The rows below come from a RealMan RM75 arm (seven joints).
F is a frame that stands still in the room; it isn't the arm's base.
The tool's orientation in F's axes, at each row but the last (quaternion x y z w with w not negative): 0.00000, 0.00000, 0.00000, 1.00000; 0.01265, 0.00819, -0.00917, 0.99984; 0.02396, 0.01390, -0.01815, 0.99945; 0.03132, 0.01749, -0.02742, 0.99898; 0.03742, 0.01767, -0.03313, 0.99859; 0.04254, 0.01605, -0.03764, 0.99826; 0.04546, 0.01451, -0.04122, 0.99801; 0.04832, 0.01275, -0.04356, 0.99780
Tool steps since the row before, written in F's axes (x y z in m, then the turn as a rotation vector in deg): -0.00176, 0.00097, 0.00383, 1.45, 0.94, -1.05; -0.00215, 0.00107, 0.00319, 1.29, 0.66, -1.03; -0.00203, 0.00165, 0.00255, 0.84, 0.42, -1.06; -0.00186, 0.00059, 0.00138, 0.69, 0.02, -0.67; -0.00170, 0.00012, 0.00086, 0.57, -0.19, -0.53; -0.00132, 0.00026, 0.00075, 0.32, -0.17, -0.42; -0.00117, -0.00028, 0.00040, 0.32, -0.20, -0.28; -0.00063, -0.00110, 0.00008, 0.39, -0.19, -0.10
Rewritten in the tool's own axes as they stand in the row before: -0.00176, 0.00097, 0.00383, 1.45, 0.94, -1.05; -0.00222, 0.00111, 0.00313, 1.29, 0.66, -1.03; -0.00216, 0.00169, 0.00241, 0.85, 0.40, -1.06; -0.00194, 0.00057, 0.00128, 0.71, 0.02, -0.65; -0.00174, 0.00007, 0.00079, 0.60, -0.19, -0.50; -0.00136, 0.00022, 0.00069, 0.35, -0.18, -0.39; -0.00116, -0.00034, 0.00039, 0.34, -0.20, -0.25; -0.00054, -0.00114, 0.00017, 0.41, -0.16, -0.07
